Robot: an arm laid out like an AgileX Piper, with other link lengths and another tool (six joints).
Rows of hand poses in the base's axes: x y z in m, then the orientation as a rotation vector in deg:
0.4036, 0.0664, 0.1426, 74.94, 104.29, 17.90
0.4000, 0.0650, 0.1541, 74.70, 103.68, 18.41
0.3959, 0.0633, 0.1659, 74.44, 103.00, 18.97
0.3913, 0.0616, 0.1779, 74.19, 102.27, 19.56
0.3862, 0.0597, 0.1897, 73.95, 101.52, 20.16
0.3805, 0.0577, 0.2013, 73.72, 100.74, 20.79
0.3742, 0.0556, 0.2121, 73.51, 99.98, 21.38
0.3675, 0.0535, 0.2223, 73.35, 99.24, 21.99
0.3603, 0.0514, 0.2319, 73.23, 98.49, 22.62
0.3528, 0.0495, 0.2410, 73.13, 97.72, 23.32
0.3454, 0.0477, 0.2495, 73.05, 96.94, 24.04
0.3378, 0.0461, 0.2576, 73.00, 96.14, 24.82
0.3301, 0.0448, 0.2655, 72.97, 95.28, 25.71
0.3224, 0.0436, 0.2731, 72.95, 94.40, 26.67
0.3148, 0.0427, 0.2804, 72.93, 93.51, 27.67
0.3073, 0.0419, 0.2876, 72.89, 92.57, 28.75
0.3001, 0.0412, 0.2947, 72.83, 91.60, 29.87
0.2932, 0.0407, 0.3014, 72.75, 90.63, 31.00
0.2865, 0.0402, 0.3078, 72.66, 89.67, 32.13
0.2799, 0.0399, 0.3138, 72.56, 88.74, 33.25
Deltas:
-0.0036, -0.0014, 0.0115, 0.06, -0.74, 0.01
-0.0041, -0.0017, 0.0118, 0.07, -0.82, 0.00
-0.0046, -0.0017, 0.0120, 0.09, -0.86, -0.02
-0.0051, -0.0019, 0.0118, 0.10, -0.88, -0.03
-0.0057, -0.0020, 0.0116, 0.13, -0.91, -0.04
-0.0063, -0.0021, 0.0108, 0.12, -0.87, -0.05
-0.0067, -0.0021, 0.0102, 0.17, -0.84, -0.06
-0.0072, -0.0021, 0.0096, 0.21, -0.84, -0.07
-0.0075, -0.0019, 0.0091, 0.27, -0.86, -0.07
-0.0074, -0.0018, 0.0085, 0.29, -0.87, -0.07
-0.0076, -0.0016, 0.0081, 0.35, -0.89, -0.07
-0.0077, -0.0013, 0.0079, 0.43, -0.96, -0.07
-0.0077, -0.0012, 0.0076, 0.49, -0.99, -0.05
-0.0076, -0.0009, 0.0073, 0.52, -1.01, -0.04
-0.0075, -0.0008, 0.0072, 0.56, -1.08, -0.02
-0.0072, -0.0007, 0.0071, 0.58, -1.12, 0.00
-0.0069, -0.0005, 0.0067, 0.58, -1.12, 0.01
-0.0067, -0.0005, 0.0064, 0.58, -1.11, 0.03
-0.0066, -0.0003, 0.0060, 0.58, -1.09, 0.04

